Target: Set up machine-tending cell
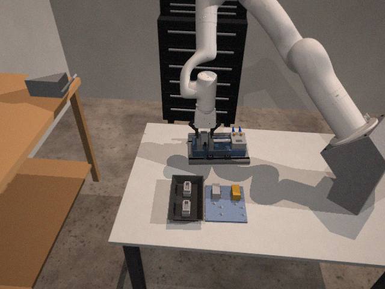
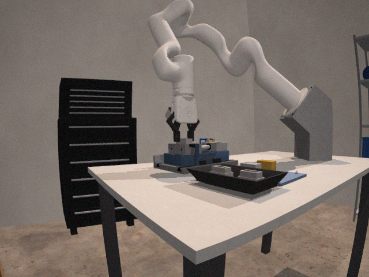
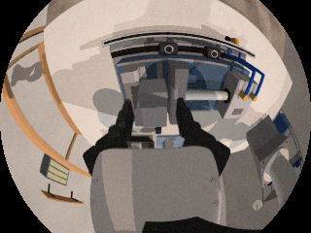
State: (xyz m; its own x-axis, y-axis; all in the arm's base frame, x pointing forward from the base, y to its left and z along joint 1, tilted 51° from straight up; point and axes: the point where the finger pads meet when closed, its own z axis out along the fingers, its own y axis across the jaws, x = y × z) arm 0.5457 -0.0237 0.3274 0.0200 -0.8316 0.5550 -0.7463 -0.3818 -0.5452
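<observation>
Right now my hand is 4 cm above the fixed jaw and 3 cm short of it. The rest, counted from my hand: brass blank 29 cm to the left, 13 cm behind, 10 cm below; then blue vise 8 cm below, 7 cm behind; then aluminium blank 28 cm to the left, 10 cm below, 4 cm behind.
</observation>
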